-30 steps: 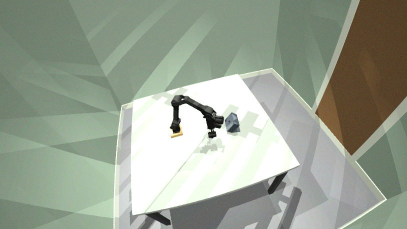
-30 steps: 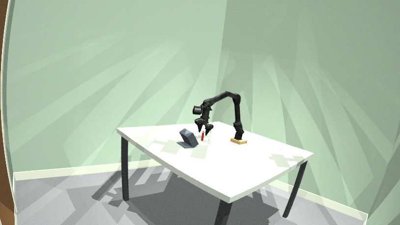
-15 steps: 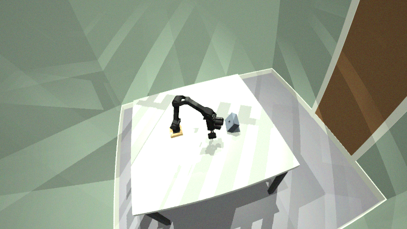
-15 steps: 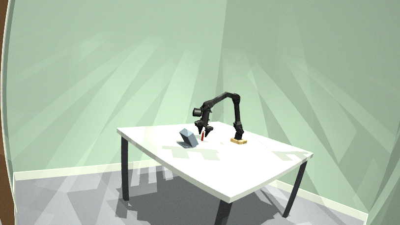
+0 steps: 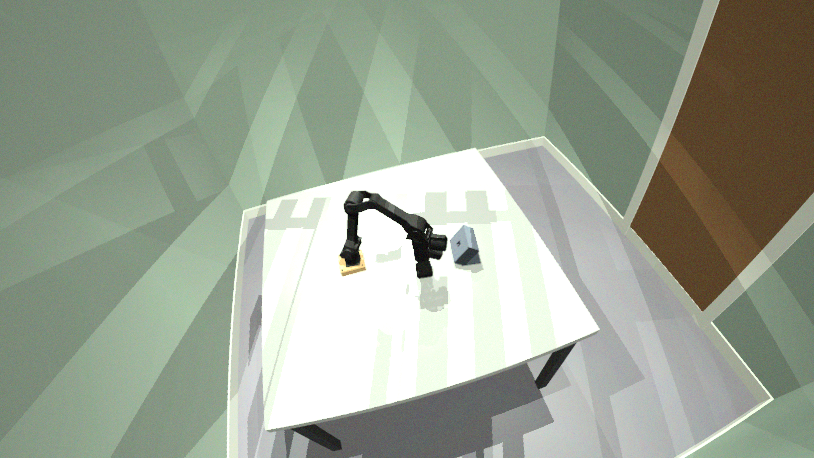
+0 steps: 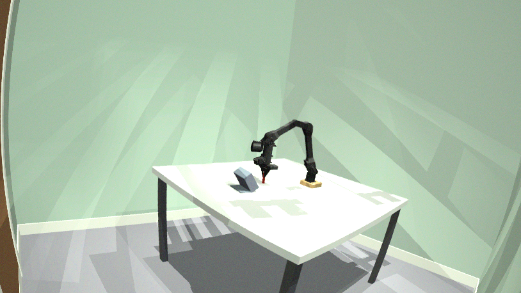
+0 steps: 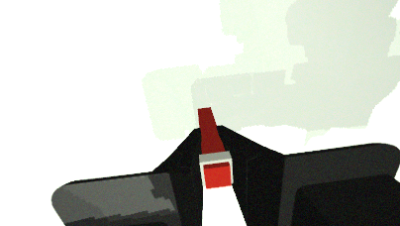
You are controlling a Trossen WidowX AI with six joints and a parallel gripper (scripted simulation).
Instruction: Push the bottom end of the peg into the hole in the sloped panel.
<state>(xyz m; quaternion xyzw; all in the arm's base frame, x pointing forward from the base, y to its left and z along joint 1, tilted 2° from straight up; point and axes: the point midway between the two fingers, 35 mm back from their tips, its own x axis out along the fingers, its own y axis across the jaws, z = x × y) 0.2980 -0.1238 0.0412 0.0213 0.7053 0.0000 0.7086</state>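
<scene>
The sloped panel is 190 mm ahead of my gripper tip, 80 mm to the left of it and 20 mm above it. Round my gripper tip: red square peg 20 mm above.
</scene>
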